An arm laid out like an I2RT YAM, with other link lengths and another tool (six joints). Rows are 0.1 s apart.
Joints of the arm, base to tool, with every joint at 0 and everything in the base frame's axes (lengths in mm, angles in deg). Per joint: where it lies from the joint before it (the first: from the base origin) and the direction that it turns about. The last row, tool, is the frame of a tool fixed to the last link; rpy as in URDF.
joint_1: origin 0 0 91.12 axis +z
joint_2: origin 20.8 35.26 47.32 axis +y
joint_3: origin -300.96 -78.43 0 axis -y
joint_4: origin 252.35 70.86 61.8 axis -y
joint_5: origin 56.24 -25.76 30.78 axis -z
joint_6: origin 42.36 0 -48.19 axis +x
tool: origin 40 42 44 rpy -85.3 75.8 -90
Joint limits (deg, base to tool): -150..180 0..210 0..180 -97..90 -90..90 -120..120
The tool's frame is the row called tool.
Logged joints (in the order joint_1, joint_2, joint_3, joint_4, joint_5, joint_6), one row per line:
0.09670 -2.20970 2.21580 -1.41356 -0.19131 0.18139
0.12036 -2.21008 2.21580 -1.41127 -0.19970 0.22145
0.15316 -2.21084 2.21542 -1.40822 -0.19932 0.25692
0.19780 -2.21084 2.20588 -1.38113 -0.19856 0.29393
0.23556 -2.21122 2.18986 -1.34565 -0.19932 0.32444
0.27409 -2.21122 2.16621 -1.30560 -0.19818 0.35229
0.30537 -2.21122 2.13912 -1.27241 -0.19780 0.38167
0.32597 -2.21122 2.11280 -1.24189 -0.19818 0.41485
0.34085 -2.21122 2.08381 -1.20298 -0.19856 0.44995
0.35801 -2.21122 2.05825 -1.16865 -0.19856 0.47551
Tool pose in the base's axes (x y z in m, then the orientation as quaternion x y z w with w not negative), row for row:
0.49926 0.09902 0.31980 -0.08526 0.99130 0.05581 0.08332
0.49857 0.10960 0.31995 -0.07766 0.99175 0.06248 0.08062
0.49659 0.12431 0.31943 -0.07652 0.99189 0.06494 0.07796
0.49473 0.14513 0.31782 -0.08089 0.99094 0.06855 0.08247
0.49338 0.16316 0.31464 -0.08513 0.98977 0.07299 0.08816
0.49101 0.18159 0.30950 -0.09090 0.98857 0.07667 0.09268
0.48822 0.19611 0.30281 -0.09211 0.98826 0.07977 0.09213
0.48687 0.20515 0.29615 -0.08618 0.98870 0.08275 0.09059
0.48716 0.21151 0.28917 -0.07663 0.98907 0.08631 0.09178
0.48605 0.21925 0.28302 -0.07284 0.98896 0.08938 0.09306
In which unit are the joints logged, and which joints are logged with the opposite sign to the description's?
The joints are logged in radians. Opposite sign: joint_2.
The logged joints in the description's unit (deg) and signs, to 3 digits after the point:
5.541 126.606 126.956 -80.991 -10.961 10.393
6.896 126.628 126.956 -80.860 -11.442 12.688
8.775 126.672 126.934 -80.685 -11.420 14.720
11.333 126.672 126.388 -79.133 -11.377 16.841
13.497 126.694 125.470 -77.100 -11.420 18.589
15.704 126.694 124.115 -74.805 -11.355 20.185
17.496 126.694 122.563 -72.904 -11.333 21.868
18.677 126.694 121.055 -71.155 -11.355 23.769
19.529 126.694 119.394 -68.926 -11.377 25.780
20.512 126.694 117.929 -66.959 -11.377 27.245

